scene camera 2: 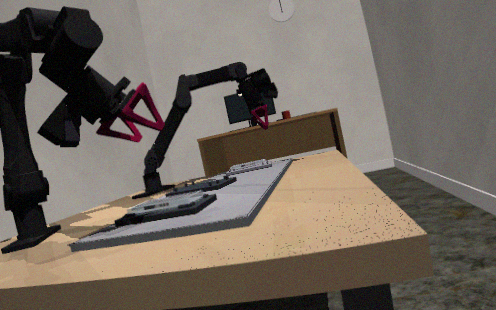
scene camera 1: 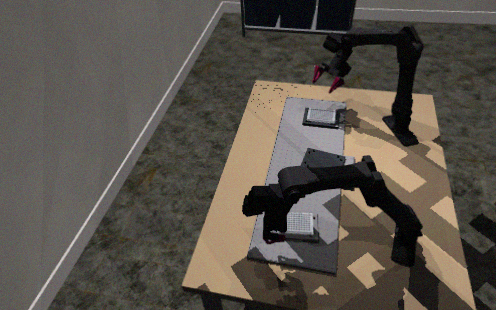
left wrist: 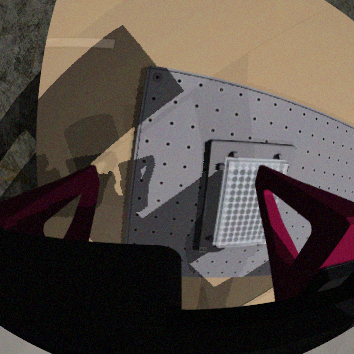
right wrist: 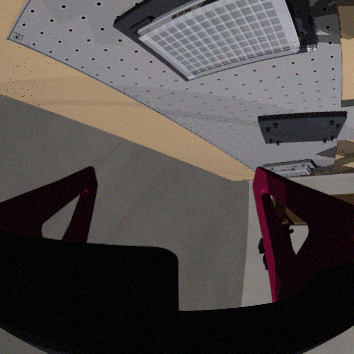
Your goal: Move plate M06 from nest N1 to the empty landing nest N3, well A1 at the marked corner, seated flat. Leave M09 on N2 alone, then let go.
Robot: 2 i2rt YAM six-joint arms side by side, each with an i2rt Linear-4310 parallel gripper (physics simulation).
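A white well plate, apparently M06, sits on its dark nest at the board's left-arm end. My open, empty left gripper hangs above it; in the left wrist view one finger overlaps the plate's right side. The empty dark nest N3 is in the board's middle. The other plate, apparently M09, sits on its nest. My right gripper is open and empty, raised clear of it. The A1 corner marks are illegible.
The nests stand in a row on a grey perforated board on the wooden table. The left forearm passes over the board near N3 in scene camera 1. A wooden cabinet stands beyond the table.
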